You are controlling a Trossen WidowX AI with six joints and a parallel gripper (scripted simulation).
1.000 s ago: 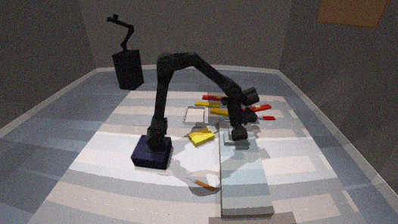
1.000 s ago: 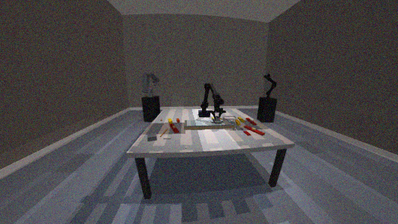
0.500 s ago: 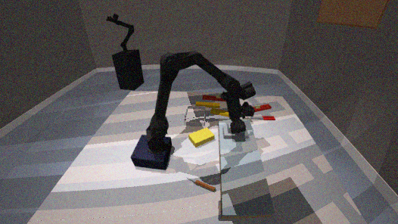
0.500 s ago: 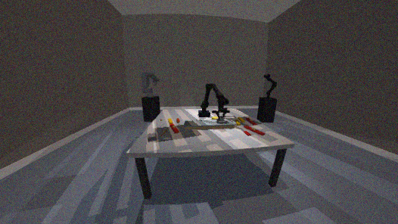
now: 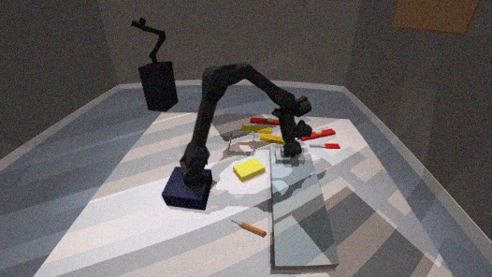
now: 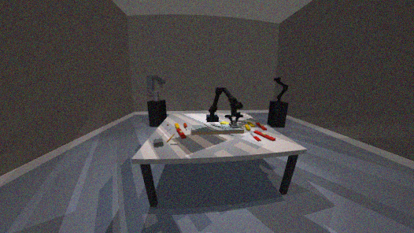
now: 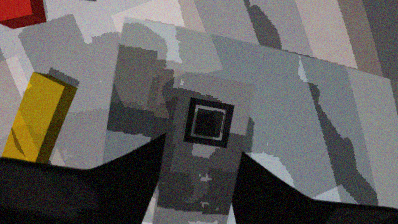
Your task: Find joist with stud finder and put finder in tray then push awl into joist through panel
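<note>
Now: gripper tip 2 cm below the stud finder. From my gripper tip the other things lie so: awl (12 cm behind, 33 cm to the right, 6 cm below); then tray (25 cm behind, 10 cm to the left, 5 cm below); then yellow block (17 cm behind, 8 cm to the right, 5 cm below).
</note>
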